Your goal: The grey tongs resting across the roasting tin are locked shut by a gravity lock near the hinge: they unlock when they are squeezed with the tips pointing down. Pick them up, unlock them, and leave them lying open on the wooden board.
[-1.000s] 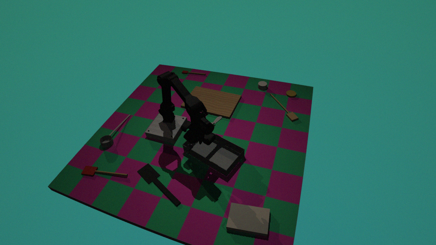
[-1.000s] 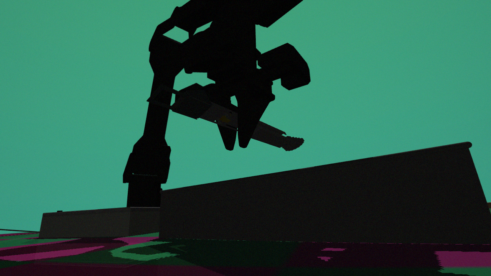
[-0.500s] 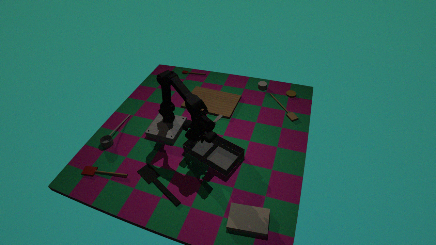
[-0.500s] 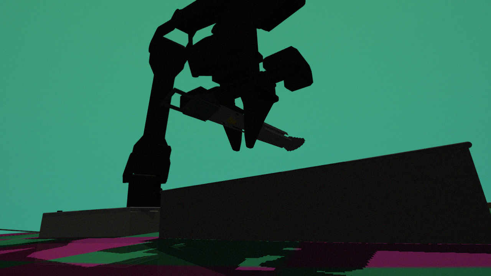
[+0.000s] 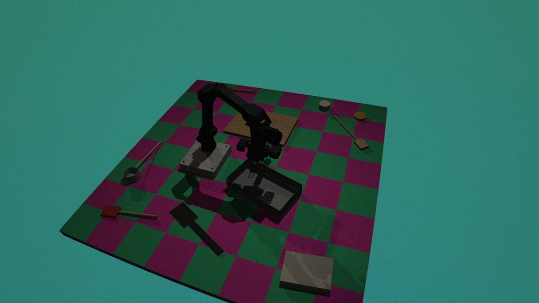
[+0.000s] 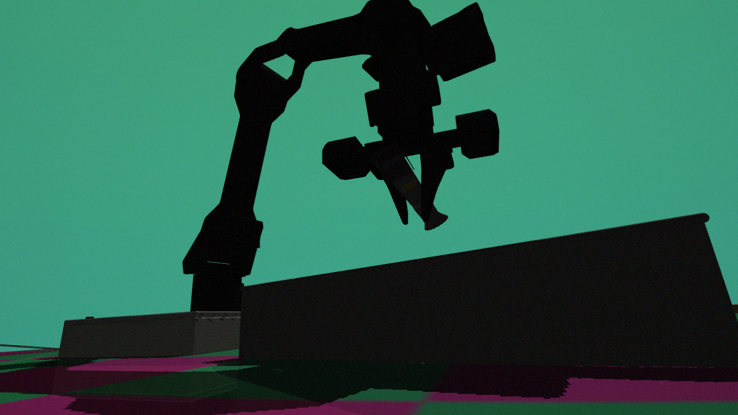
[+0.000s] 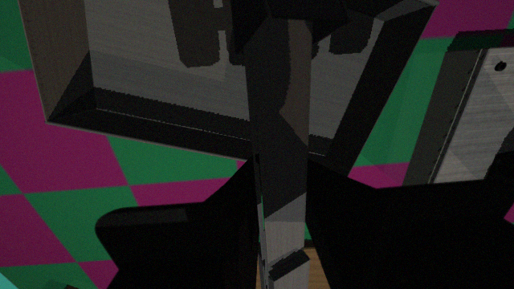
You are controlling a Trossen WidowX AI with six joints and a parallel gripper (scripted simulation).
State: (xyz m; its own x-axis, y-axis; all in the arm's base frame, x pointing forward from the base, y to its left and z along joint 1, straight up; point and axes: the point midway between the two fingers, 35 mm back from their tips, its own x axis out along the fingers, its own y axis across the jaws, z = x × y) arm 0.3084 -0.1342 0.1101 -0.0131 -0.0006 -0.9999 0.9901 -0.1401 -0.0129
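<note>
Now: the wooden board 38 cm to the left of my gripper tip, 11 cm below it and 9 cm behind it. The rest, counted from my gripper tip: roasting tin: 9 cm below, 6 cm to the right, 2 cm ahead; beige slab: 42 cm to the right, 26 cm ahead, 11 cm below; black spatula: 30 cm to the right, 23 cm behind, 11 cm below.
</note>
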